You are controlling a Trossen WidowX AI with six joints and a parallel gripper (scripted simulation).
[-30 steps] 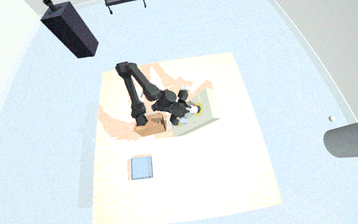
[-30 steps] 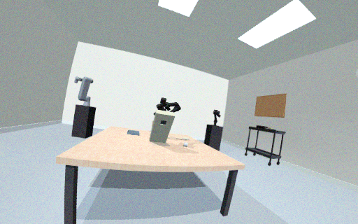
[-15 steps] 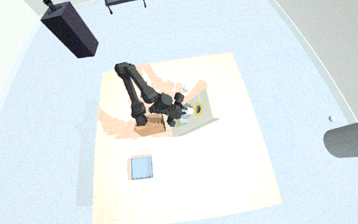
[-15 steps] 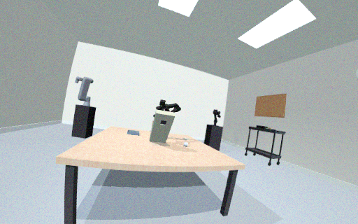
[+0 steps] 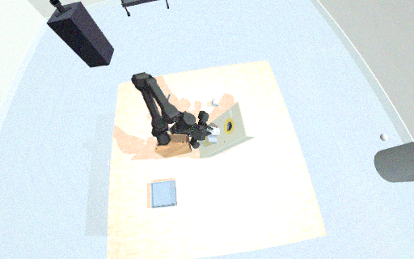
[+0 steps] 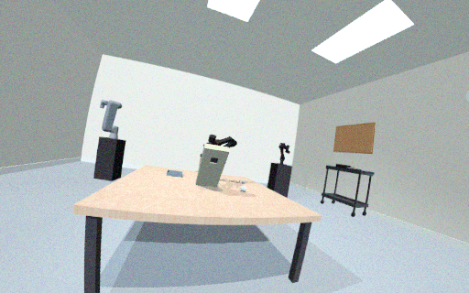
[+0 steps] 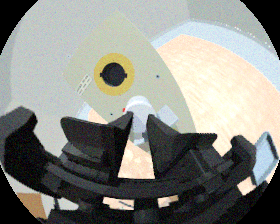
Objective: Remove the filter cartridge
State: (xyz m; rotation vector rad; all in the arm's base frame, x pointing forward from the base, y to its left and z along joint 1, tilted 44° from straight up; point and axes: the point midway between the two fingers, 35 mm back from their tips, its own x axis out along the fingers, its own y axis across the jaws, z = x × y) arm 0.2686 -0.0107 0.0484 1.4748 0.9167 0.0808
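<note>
My gripper tip is now 10 mm short of the round filter cartridge and 10 mm above it. Round my gripper tip: service panel (50 mm ahead, 10 mm to the left, 50 mm below); blue tray (320 mm behind, 320 mm to the right, 230 mm below).
</note>
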